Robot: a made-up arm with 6 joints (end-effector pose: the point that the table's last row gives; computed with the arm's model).
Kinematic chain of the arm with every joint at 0, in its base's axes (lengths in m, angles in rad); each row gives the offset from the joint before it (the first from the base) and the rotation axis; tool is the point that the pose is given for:
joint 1: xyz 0 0 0.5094 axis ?
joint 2: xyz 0 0 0 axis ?
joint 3: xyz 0 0 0.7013 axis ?
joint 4: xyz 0 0 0 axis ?
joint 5: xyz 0.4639 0 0 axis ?
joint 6: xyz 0 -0.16 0 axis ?
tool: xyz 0 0 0
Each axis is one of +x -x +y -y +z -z.
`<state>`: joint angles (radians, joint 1 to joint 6).
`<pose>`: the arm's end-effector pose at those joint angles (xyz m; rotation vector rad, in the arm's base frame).
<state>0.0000 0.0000 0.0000 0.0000 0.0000 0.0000</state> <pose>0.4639 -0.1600 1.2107 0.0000 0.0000 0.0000</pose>
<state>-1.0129 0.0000 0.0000 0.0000 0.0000 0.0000</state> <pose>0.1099 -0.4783 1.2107 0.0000 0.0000 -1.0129</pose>
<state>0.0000 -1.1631 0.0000 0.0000 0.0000 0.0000</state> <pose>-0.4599 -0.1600 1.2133 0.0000 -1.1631 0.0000</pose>
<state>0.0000 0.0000 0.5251 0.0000 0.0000 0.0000</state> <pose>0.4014 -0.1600 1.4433 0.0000 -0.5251 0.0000</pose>
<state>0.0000 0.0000 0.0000 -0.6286 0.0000 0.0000</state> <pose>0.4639 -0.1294 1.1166 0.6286 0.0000 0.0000</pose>
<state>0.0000 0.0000 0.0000 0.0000 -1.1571 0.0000</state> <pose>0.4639 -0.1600 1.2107 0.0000 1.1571 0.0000</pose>
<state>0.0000 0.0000 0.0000 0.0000 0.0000 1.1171</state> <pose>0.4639 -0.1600 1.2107 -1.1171 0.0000 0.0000</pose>
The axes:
joint 1: +z
joint 2: +y
joint 3: -y
joint 4: -x
joint 5: -y
joint 6: -x

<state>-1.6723 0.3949 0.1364 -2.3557 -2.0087 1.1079</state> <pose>0.0426 -0.6973 0.9287 0.4630 -0.7547 0.4019</pose>
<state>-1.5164 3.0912 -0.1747 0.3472 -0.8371 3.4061</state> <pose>-0.1737 0.4229 -0.1875 0.3366 -1.2058 1.4320</pose>
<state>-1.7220 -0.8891 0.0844 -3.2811 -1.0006 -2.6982</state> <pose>0.2021 0.2747 1.3474 -1.7983 -1.3522 -1.4889</pose>
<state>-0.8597 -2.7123 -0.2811 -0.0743 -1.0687 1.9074</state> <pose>-0.5359 0.3776 0.1833 -2.0792 -0.2594 -1.7690</pose>
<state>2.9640 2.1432 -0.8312 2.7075 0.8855 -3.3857</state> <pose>-0.1667 -0.1176 -0.0140 -2.3670 0.3888 -1.0240</pose>
